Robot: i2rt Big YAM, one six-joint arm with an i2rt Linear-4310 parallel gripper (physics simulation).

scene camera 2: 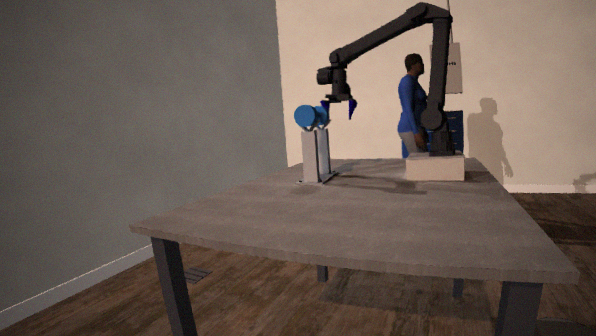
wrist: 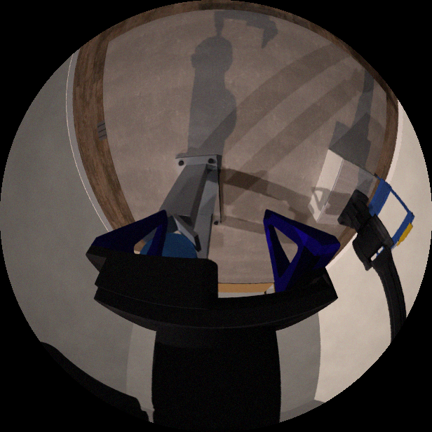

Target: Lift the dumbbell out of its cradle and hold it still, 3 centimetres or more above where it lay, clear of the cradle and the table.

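Places are measured from the arm's base along level axes (x back, y right, z up), in metres.
Pixels of known places: gripper, between the fingertips: (scene camera 2: 338,119); arm's base, origin of its link: (scene camera 2: 442,154).
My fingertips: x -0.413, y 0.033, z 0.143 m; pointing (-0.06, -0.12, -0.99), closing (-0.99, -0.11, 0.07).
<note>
Ahead of a thing's pixels: the offset from my fingertips to its top centre. Level surfaces: height alone.
The blue dumbbell {dz +0.058, dx -0.038, dy -0.154 m} (scene camera 2: 305,116) (wrist: 176,244) lies on top of the tall grey cradle {dz +0.002, dx -0.041, dy -0.134 m} (scene camera 2: 309,156) (wrist: 185,192), which stands on the table. Two round ends of it show in the scene view. In the wrist view part of one blue end shows beside the left finger, and the rest is hidden by the gripper body. My gripper (scene camera 2: 338,113) (wrist: 215,214) is open and empty, pointing down. In the scene view its left finger overlaps the farther end of the dumbbell, and its right finger hangs to the right of it. Whether the left finger touches the dumbbell I cannot tell.
The arm's pale base block (scene camera 2: 435,168) (wrist: 325,182) stands on the table {dz -0.223 m} (scene camera 2: 320,225) (wrist: 150,90), right of the cradle. A person in blue (scene camera 2: 412,107) stands behind the table, near a blue drawer cabinet (scene camera 2: 457,131). A grey wall (scene camera 2: 140,100) is at the left.
</note>
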